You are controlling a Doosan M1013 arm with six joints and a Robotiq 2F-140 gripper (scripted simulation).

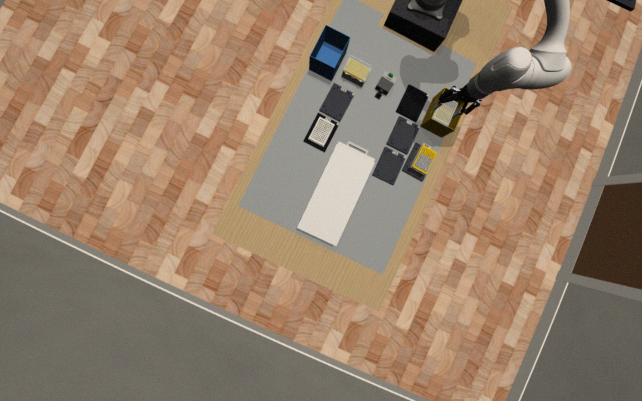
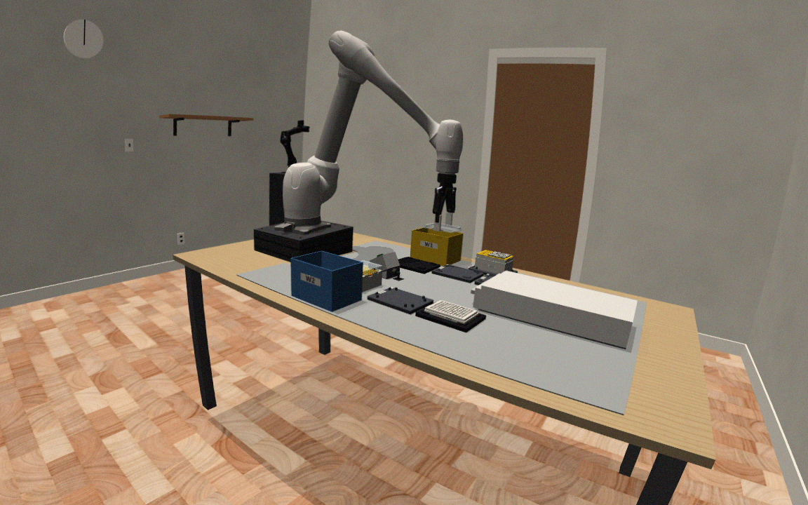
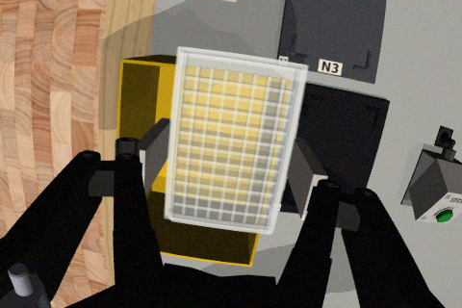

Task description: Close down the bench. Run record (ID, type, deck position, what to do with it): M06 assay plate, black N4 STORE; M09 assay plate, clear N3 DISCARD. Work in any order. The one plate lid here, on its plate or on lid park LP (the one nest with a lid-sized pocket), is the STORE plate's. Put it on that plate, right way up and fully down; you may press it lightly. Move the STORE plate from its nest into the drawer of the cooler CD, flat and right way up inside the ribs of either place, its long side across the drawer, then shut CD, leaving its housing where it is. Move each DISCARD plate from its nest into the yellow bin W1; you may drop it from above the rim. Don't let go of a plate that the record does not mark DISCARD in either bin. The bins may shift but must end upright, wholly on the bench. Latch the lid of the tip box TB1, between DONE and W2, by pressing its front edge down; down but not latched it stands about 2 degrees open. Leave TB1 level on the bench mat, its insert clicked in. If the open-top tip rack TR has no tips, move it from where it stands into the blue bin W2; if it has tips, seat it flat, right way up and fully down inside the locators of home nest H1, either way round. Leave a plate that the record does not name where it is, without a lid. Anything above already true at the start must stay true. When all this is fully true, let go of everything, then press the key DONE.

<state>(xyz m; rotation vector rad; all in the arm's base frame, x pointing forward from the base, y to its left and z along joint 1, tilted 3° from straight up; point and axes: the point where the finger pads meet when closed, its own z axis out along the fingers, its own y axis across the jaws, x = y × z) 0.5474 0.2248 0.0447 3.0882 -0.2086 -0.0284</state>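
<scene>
The done key box lies 100 mm behind my hand, 290 mm to the right of it and 110 mm below it. Round my hand: black lid park: 60 mm behind, 120 mm to the right, 160 mm below; then nest N3: 120 mm ahead, 120 mm to the right, 160 mm below; then yellow bin W1: 30 mm behind, 30 mm to the left, 130 mm below.
</scene>
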